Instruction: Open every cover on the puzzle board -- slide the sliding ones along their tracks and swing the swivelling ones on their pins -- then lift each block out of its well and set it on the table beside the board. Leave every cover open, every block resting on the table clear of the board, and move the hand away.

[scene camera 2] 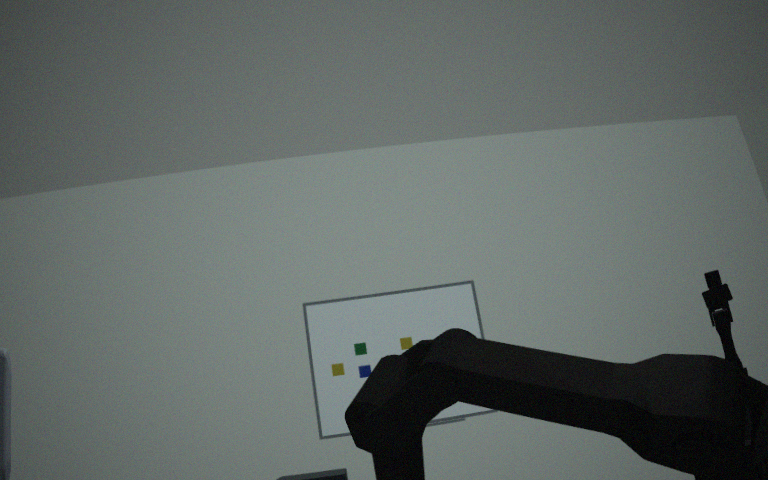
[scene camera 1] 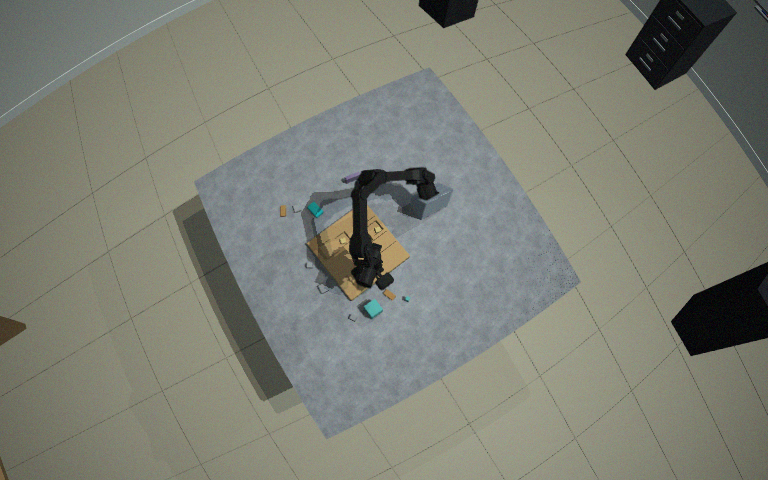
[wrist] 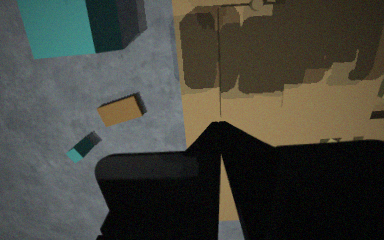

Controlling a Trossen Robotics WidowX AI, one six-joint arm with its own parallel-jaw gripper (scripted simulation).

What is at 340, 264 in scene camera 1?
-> A tan puzzle board.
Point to a tan puzzle board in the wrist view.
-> At 325, 95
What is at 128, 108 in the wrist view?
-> An orange block.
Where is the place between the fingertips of the gripper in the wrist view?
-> At 218, 128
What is the gripper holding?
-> Nothing.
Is the gripper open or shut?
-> Shut.
